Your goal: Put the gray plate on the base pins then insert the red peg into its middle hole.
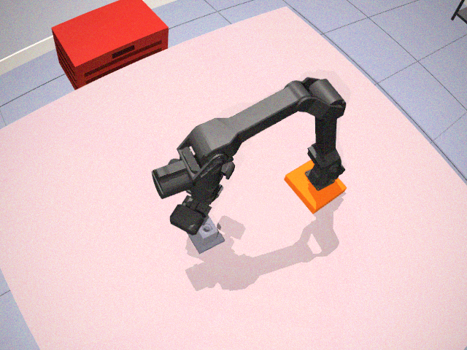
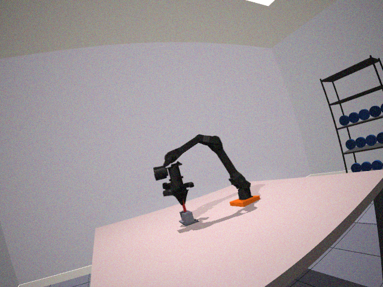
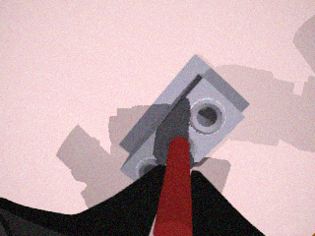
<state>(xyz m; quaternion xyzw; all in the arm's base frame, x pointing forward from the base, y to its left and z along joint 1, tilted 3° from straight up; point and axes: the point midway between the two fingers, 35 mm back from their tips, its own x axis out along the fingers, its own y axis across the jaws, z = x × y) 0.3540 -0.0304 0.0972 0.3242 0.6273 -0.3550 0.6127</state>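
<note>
Now: gripper tip right at the red peg. Round my gripper tip: gray plate 50 mm below.
</note>
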